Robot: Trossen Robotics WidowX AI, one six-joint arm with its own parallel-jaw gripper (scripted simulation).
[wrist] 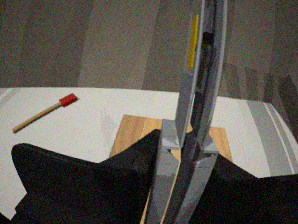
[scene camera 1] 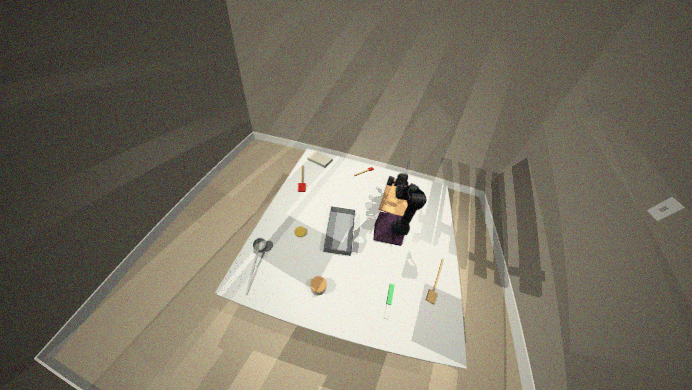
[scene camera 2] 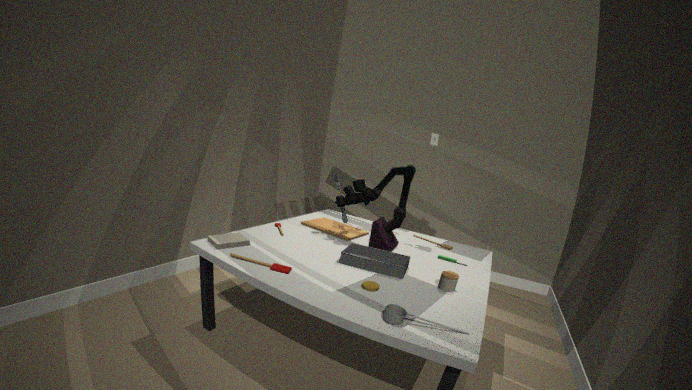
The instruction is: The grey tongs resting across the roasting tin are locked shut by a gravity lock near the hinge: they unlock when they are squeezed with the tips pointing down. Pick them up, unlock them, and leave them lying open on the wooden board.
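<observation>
You can see the gripper (wrist: 171, 137), and there's a roasting tin (scene camera 1: 339, 235) as well.
</observation>
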